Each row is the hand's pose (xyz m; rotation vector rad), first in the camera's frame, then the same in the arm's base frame.
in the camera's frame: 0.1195 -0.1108 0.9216 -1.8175 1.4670 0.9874
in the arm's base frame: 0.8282 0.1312 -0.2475 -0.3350 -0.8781 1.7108
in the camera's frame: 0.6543 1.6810 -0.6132 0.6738 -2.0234 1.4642
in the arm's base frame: -0.0379 -0.2671 1.9759 -1.5747 1.6845 1.0508
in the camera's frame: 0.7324 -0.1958 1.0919 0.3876 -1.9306 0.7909
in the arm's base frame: 1.4180 0.2647 -0.0325 -2.2853 1.4460 1.2891
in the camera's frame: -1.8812 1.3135 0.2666 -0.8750 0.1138 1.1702
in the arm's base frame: -1.3686 -1.1468 -0.2135 1.3027 -1.4398 1.2186
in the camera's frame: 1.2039 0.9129 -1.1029 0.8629 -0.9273 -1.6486
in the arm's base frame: 0.2218 0.7556 2.1115 2.0143 1.8082 -1.1814
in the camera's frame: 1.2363 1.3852 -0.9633 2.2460 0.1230 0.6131
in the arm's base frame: 0.2460 0.3158 2.3342 -1.3782 -0.2525 -0.5193
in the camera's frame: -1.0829 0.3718 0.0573 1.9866 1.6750 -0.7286
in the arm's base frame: -0.7138 -0.0797 -0.1896 -0.5265 -1.6589 -1.2295
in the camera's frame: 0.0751 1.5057 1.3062 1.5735 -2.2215 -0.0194
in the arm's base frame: 0.7348 -1.3628 0.4750 -1.6162 0.1462 1.6302
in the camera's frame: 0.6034 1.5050 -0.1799 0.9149 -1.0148 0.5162
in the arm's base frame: 0.2227 -0.3864 1.6028 -2.6849 0.5603 0.2406
